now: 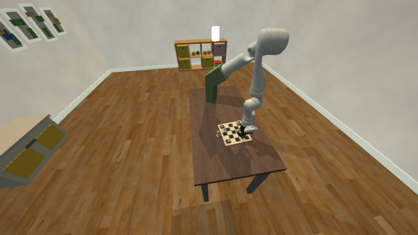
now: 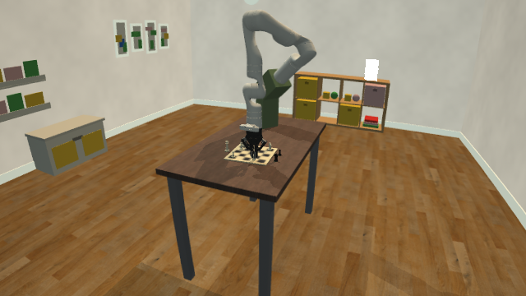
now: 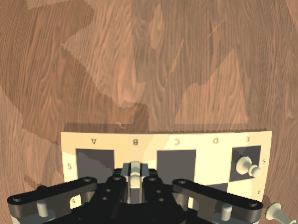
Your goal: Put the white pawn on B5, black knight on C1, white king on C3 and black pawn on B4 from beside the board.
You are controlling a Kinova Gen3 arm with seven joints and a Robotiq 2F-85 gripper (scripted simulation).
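My hand is 9 cm to the right of the black knight, 5 cm past it and 2 cm above it. Also, from my hand: black pawn 13 cm behind, 8 cm to the left, 2 cm below; chessboard 7 cm behind, 5 cm to the right, 3 cm below; white king 19 cm to the right, 5 cm behind.
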